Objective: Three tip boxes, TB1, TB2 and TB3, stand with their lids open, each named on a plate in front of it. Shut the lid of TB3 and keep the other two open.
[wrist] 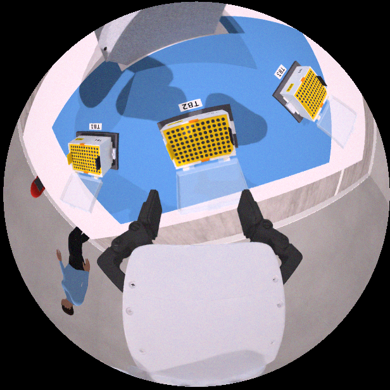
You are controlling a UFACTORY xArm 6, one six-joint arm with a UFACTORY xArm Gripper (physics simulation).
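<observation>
TB3 [310, 92] is at the upper right of the wrist view, by its name plate [281, 71]. Its clear lid [337, 121] is open, tilted out from the box's far side from the plate. TB2 [199, 140] is at the centre, by its plate [190, 105], with its clear lid [212, 186] open. TB1 [89, 156] is at the left, by its plate [95, 126], with its clear lid [81, 192] open. My gripper [200, 199] is open and empty; its fingertips show on either side of TB2's lid, apart from TB3. Its height above the table is hard to tell.
The boxes stand on a blue mat [150, 150] on a pale-edged table [350, 150]. A large grey slab-like object [160, 30] is at the top of the view. A person [75, 280] in a blue shirt and a red object [37, 187] are beyond the table at the left.
</observation>
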